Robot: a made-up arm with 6 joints. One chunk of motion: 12 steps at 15 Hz.
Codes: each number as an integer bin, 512 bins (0 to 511) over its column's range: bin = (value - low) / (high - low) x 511, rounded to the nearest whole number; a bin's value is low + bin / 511 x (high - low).
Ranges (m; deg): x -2..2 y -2..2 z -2..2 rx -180..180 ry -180..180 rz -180..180
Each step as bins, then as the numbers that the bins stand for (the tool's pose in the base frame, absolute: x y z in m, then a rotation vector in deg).
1 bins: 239 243 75 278 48 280
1 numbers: -0.1292 -0.0978 -1.4129 15.85 -146.18 17.26
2 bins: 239 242 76 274 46 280
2 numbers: -0.1292 -0.1057 -1.4051 13.03 -147.59 17.26
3 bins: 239 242 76 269 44 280
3 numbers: -0.1292 -0.1057 -1.4051 9.51 -149.00 17.26
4 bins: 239 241 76 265 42 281
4 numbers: -0.1292 -0.1135 -1.4051 6.69 -150.41 17.96
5 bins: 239 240 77 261 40 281
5 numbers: -0.1292 -0.1213 -1.3973 3.87 -151.82 17.96
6 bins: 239 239 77 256 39 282
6 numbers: -0.1292 -0.1292 -1.3973 0.35 -152.52 18.67
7 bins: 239 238 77 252 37 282
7 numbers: -0.1292 -0.1370 -1.3973 -2.47 -153.93 18.67
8 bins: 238 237 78 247 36 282
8 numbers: -0.1370 -0.1448 -1.3894 -5.99 -154.64 18.67
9 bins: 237 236 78 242 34 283
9 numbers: -0.1448 -0.1526 -1.3894 -9.51 -156.05 19.37
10 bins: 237 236 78 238 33 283
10 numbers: -0.1448 -0.1526 -1.3894 -12.33 -156.75 19.37
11 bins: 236 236 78 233 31 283
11 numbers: -0.1526 -0.1526 -1.3894 -15.85 -158.16 19.37
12 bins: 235 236 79 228 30 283
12 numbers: -0.1605 -0.1526 -1.3816 -19.37 -158.86 19.37
